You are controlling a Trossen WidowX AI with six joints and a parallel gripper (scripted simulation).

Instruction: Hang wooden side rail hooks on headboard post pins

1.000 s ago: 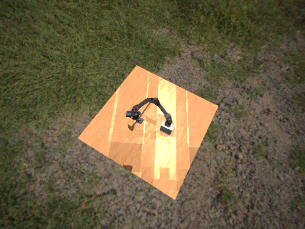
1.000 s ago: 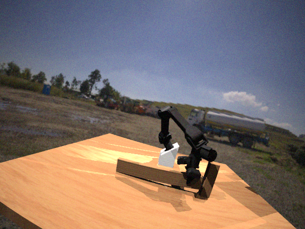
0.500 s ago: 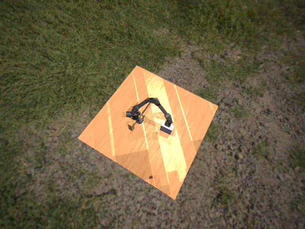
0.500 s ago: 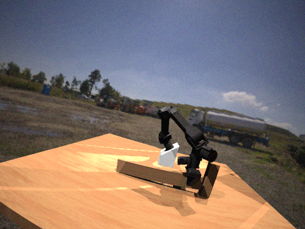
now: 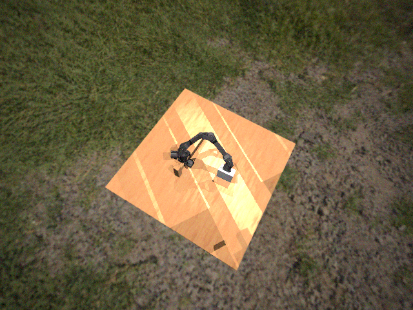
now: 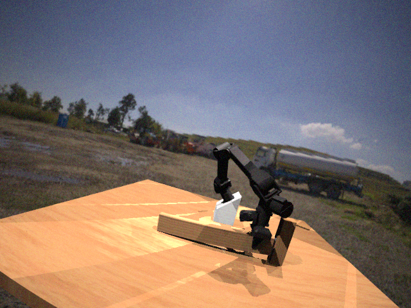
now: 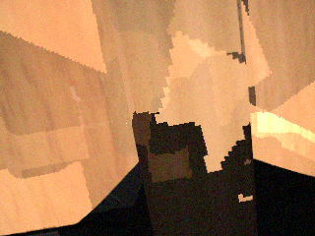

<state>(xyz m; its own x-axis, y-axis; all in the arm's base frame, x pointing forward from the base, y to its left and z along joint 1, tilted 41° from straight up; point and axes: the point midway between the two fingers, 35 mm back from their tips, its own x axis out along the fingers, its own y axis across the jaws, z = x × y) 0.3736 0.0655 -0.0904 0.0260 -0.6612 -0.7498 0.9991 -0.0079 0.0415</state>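
My gripper tip is 10 cm to the right of the headboard post and 4 cm below it.
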